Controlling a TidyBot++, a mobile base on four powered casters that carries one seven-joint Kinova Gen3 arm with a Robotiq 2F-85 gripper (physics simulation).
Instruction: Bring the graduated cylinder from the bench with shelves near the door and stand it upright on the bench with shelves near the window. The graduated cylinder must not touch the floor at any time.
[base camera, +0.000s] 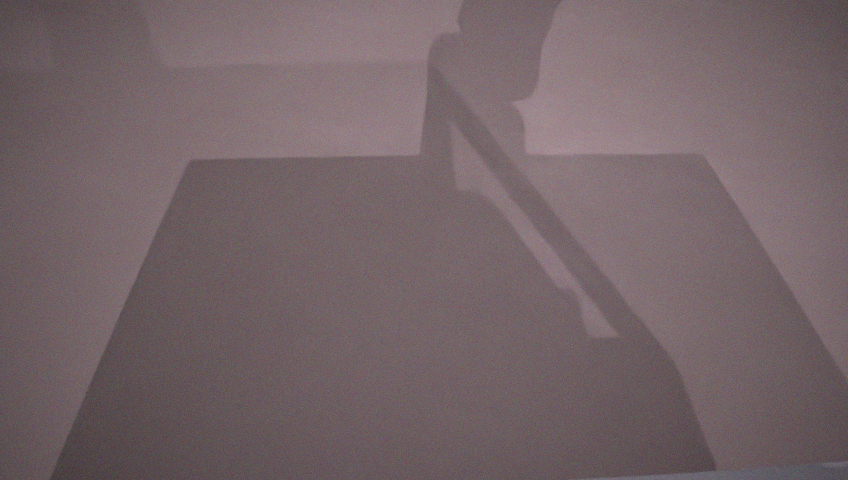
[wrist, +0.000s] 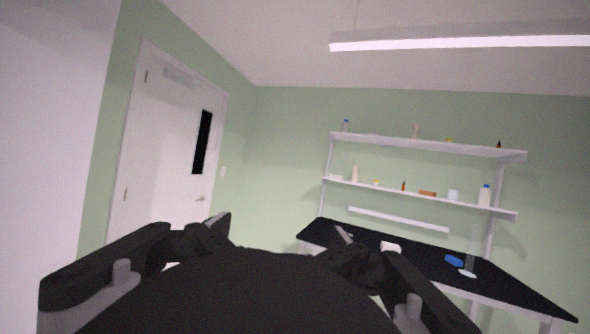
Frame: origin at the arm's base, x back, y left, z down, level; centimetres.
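Seen in the pictures: gripper, between the fingertips: (wrist: 280, 230).
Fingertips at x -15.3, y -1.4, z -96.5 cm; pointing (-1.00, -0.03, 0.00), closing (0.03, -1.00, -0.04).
A point is followed by its place in that frame.
The clear graduated cylinder (wrist: 470, 262) @[y -130.2, x -107.9, z -60.4 cm] stands upright on its pale round foot at the right part of the black-topped bench (wrist: 520, 296) @[y -144.2, x -89.8, z -51.7 cm] near the door, in the wrist view. My gripper (wrist: 280, 230) @[y -1.4, x -15.3, z -96.5 cm] is open and empty. Its fingers spread across the lower part of the wrist view, left of the cylinder and well apart from it. The bench near the window does not show in either view.
A blue object (wrist: 454, 260) @[y -133.2, x -121.3, z -55.1 cm] lies just left of the cylinder, and a white block (wrist: 390, 247) @[y -85.5, x -125.3, z -56.6 cm] lies further left. Two shelves (wrist: 510, 216) @[y -174.4, x -122.7, z -93.3 cm] with bottles stand above the bench. A white door (wrist: 170, 150) @[y 97.6, x -155.4, z -98.1 cm] is at the left. The base camera shows floor (base camera: 333, 107) @[y 10.4, x -62.5, z 39.7 cm] with shadows.
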